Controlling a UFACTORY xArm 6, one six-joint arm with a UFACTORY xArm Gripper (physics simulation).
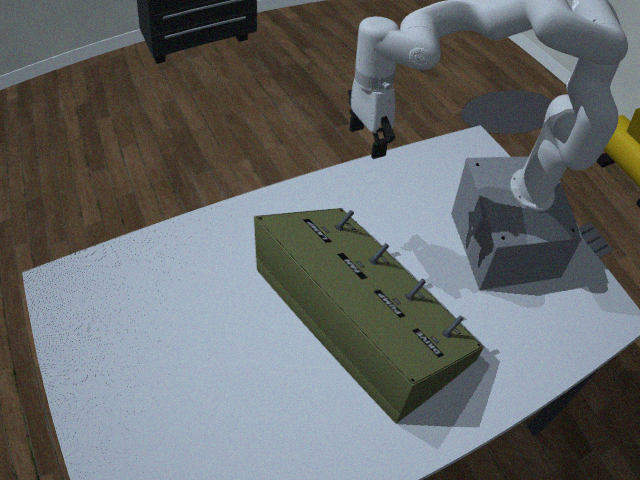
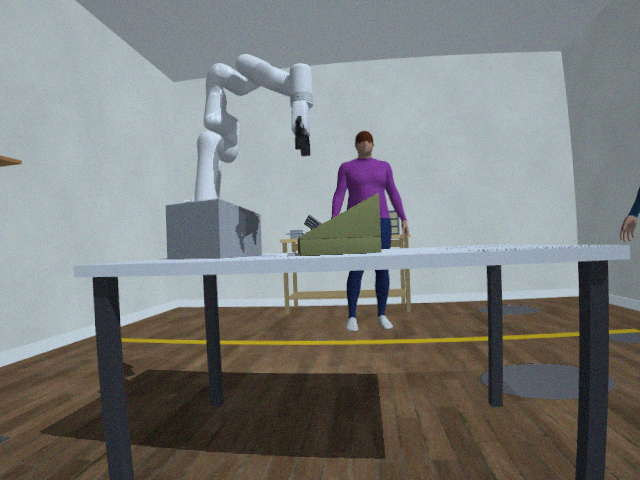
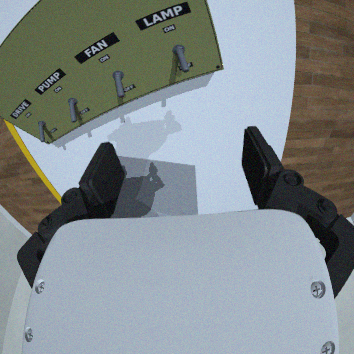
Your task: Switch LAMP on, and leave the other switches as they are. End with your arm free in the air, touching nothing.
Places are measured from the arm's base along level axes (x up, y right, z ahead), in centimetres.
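Where they show: gripper, fingertip midpoint: (image 1: pixel 367 142) (image 2: pixel 303 152) (image 3: pixel 178 150); arm's base, link origin: (image 1: pixel 532 190) (image 2: pixel 205 209).
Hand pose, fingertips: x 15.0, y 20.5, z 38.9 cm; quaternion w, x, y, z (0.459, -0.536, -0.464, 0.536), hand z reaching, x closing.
Things, the pixels of their top centre, and the offset from my fingertips.
- LAMP lever, top centre: (image 3: pixel 181 61) (image 1: pixel 346 213) dx -20.6, dy +0.9, dz +2.7 cm
- FAN lever, top centre: (image 3: pixel 115 88) (image 1: pixel 381 247) dx -20.6, dy -11.0, dz +1.9 cm
- PUMP lever, top centre: (image 1: pixel 418 283) (image 3: pixel 68 115) dx -20.6, dy -23.0, dz +1.1 cm
- DRIVE lever, top centre: (image 1: pixel 456 320) (image 3: pixel 37 136) dx -20.6, dy -35.0, dz +0.3 cm
An olive sloped switch box (image 1: pixel 320 271) (image 2: pixel 351 235) (image 3: pixel 145 55) sits on the table. The LAMP lever (image 1: pixel 345 220) (image 3: pixel 182 58) is at one end and leans towards its OFF mark, away from its name label. The FAN lever (image 1: pixel 379 253) (image 3: pixel 119 84), PUMP lever (image 1: pixel 416 289) (image 3: pixel 73 110) and DRIVE lever (image 1: pixel 453 326) (image 3: pixel 42 131) lean the same way. My gripper (image 1: pixel 367 138) (image 2: pixel 302 146) (image 3: pixel 178 150) is open and empty. It hangs high in the air, pointing down, apart from the box and levers.
The white table (image 1: pixel 155 335) (image 2: pixel 465 255) (image 3: pixel 250 75) carries the grey pedestal (image 1: pixel 527 268) (image 2: pixel 193 229) of my arm, beside the low lever side of the box. A person (image 2: pixel 367 180) stands beyond the table, before a wooden bench (image 2: pixel 346 295). A dark cabinet (image 1: pixel 201 25) stands on the floor.
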